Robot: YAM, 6 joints.
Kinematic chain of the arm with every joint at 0, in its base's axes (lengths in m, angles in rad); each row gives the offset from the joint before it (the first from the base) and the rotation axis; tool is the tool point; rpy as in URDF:
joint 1: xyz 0 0 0.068 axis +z
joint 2: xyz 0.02 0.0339 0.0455 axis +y
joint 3: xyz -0.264 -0.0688 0 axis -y
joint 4: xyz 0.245 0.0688 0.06 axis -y
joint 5: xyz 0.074 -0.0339 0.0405 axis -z
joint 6: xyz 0.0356 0 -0.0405 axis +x
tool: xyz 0 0 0 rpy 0 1.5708 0
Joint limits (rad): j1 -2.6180..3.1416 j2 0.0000..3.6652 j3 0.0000..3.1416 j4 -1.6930..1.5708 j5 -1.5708..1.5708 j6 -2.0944..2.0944
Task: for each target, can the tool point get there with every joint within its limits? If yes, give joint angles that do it. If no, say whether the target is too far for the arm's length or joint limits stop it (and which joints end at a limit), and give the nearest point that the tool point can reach.
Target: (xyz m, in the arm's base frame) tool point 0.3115 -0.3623 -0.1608
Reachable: yes | joints -0.8767 3.1492 1.7099 1.0892 -0.2176 -0.2372
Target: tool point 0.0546 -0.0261 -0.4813
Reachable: no: joint limits stop it (at a limit: joint 2) | nearest point 0.1014 -0.0485 -0.3537 | short by 0.138 m
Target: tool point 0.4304 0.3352 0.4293
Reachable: yes | joints 0.6918 2.4838 2.5819 0.6359 0.4784 0.4948
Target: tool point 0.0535 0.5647 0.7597
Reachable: no: too far | nearest point 0.0400 0.4226 0.5911 | short by 0.221 m
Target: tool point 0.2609 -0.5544 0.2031
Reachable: yes | joints -1.0764 2.8679 2.7144 0.1119 1.2155 0.1854
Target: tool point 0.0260 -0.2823 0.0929
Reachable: yes | joints -1.3740 1.8800 0.8538 -0.5089 0.9869 1.7134
